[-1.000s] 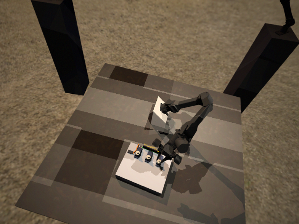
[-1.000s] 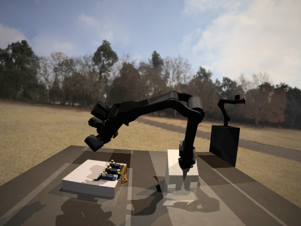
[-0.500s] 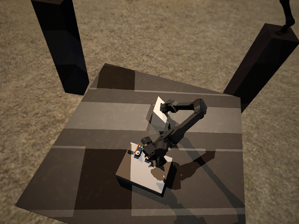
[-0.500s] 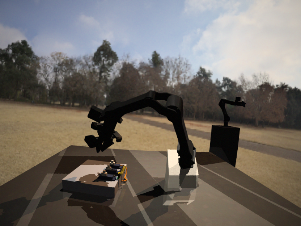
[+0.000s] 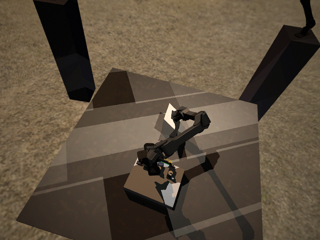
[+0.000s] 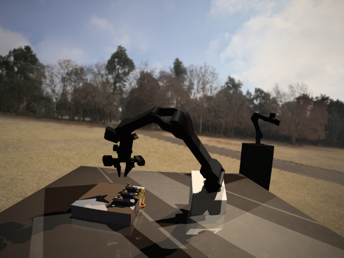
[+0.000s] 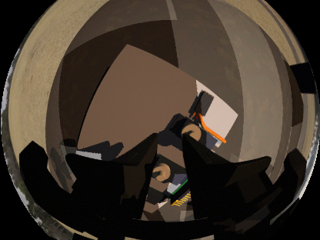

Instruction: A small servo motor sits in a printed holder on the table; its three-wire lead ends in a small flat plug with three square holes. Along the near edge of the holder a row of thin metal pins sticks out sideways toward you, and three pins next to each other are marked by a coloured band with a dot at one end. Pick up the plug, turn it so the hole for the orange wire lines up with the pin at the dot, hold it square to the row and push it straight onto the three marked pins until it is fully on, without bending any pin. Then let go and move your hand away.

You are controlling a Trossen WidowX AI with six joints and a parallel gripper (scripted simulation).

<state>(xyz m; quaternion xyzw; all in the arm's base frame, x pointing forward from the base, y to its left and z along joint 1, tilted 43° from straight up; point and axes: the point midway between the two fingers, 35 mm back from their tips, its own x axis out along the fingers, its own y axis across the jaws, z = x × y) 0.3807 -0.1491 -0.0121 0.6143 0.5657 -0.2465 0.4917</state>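
My gripper tip is 9 cm above the white printed holder, 8 cm short of it and 5 cm to the right of it.
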